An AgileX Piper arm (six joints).
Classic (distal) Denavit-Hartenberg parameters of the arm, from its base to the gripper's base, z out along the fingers. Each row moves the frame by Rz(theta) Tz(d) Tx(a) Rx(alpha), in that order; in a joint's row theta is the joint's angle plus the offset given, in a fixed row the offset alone. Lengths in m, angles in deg.
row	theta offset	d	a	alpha
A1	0	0.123	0	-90
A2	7.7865	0	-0.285	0
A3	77.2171	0	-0.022	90
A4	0	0.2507	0	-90
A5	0	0	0	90
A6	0	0.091	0	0
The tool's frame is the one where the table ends.
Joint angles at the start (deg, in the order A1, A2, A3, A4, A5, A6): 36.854, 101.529, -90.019, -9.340, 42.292, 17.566
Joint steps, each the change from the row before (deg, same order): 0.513, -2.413, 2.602, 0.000, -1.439, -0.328; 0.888, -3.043, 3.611, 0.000, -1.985, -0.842; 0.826, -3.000, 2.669, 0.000, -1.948, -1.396; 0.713, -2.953, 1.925, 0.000, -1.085, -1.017; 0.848, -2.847, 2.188, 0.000, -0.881, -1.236
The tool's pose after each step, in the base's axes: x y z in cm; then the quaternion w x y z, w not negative. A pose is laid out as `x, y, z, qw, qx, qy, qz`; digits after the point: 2 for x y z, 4 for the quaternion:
32.05, 23.26, 32.19, 0.3536, -0.1999, 0.9081, 0.1016
30.64, 22.98, 32.49, 0.3633, -0.2143, 0.9003, 0.1077
29.35, 22.69, 33.21, 0.3799, -0.2311, 0.8883, 0.1148
28.12, 22.30, 34.15, 0.3952, -0.2429, 0.8775, 0.1214
26.83, 21.92, 34.78, 0.4065, -0.2576, 0.8675, 0.1256

